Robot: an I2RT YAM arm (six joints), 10 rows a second.
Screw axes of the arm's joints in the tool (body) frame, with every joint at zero. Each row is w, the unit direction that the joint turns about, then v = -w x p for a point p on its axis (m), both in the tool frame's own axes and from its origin. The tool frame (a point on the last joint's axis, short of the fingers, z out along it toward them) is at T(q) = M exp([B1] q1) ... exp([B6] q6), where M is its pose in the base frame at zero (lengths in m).
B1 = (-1, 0, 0, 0, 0.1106, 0)
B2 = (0, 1, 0, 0.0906, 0, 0.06)
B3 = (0, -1, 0, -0.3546, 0, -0.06)
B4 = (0, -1, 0, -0.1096, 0, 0)
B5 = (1, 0, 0, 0, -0.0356, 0)
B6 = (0, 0, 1, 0, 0, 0)
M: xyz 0.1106 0 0.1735 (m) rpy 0 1.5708 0 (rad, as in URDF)
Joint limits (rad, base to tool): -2.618..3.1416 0..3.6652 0..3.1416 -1.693..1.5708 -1.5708..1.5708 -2.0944..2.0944
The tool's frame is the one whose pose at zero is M.
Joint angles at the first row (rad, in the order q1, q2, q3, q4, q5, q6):
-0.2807 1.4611 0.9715 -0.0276 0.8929 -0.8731
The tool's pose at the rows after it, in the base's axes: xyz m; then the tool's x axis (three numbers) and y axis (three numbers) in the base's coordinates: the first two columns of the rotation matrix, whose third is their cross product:
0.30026, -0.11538, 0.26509, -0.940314, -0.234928, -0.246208, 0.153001, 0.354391, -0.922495
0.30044, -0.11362, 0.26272, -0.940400, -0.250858, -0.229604, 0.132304, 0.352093, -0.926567
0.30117, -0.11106, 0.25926, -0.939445, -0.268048, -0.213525, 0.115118, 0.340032, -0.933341
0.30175, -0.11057, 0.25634, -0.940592, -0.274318, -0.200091, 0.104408, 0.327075, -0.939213
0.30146, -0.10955, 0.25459, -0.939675, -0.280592, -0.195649, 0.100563, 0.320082, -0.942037
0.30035, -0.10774, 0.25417, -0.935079, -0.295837, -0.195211, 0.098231, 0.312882, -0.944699
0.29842, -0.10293, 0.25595, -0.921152, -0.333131, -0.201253, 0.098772, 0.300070, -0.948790
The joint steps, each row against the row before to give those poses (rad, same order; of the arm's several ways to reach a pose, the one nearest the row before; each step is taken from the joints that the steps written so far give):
0.0009 0.0053 -0.0051 0.0260 0.0114 -0.0299
0.0051 0.0000 -0.0102 0.0124 -0.0049 -0.0212
0.0086 0.0022 -0.0178 0.0351 0.0029 -0.0301
0.0024 0.0047 -0.0129 0.0308 0.0066 -0.0245
0.0029 -0.0006 -0.0117 0.0215 0.0019 -0.0136
0.0043 -0.0076 -0.0154 0.0275 -0.0055 -0.0192
0.0120 -0.0195 -0.0251 0.0501 -0.0168 -0.0360

